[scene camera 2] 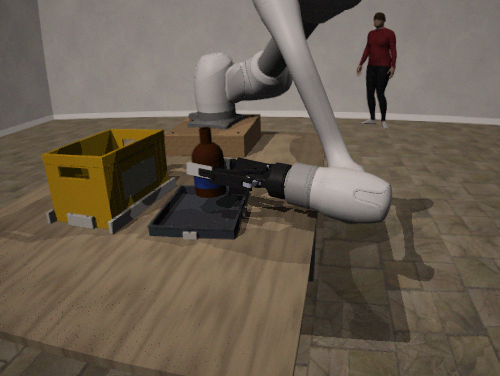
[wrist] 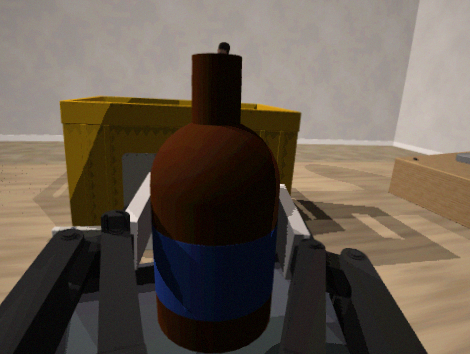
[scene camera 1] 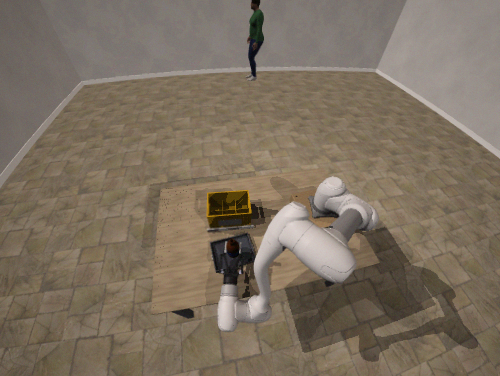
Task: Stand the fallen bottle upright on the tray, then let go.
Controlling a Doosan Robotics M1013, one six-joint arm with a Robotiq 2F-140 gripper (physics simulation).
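Places are measured from the arm's base along level axes (x left, y back, z up), in centimetres.
Pixels of known places: gripper, fingertip midpoint: (scene camera 2: 197,163); arm's base at its link origin: (scene camera 2: 217,122) (scene camera 1: 322,206).
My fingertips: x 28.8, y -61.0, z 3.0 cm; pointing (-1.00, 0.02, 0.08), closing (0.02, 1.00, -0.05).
Observation:
For each thing: its top centre in the pictures, then the offset to it from my fingertips.
- brown bottle at its top centre: (wrist: 222,55) (scene camera 2: 205,127) (scene camera 1: 232,241) dx +3.0, dy -0.1, dz +8.8 cm
- yellow crate at its top centre: (wrist: 185,102) (scene camera 2: 106,140) (scene camera 1: 228,202) dx -24.8, dy -4.2, dz +5.1 cm
The brown bottle (scene camera 1: 232,245) (scene camera 2: 207,152) (wrist: 215,185) with a blue label stands upright between the fingers, its neck pointing up. My gripper (scene camera 1: 233,251) (scene camera 2: 212,168) (wrist: 216,196) is level and shut on the bottle around its body, with one pale fingertip pad on each side. The dark tray (scene camera 1: 246,243) (scene camera 2: 187,215) (wrist: 90,320) lies under the bottle. The bottle's base is low over the tray floor, towards the back of the tray in the second scene view; whether it touches the floor I cannot tell.
A yellow crate (scene camera 1: 215,220) (scene camera 2: 75,195) (wrist: 90,150) with compartments stands beside the tray, with pale strips along its foot. The arm's base sits on a wooden block (scene camera 2: 225,142) (wrist: 435,185). People (scene camera 1: 256,25) (scene camera 2: 381,47) stand on the floor away from the table.

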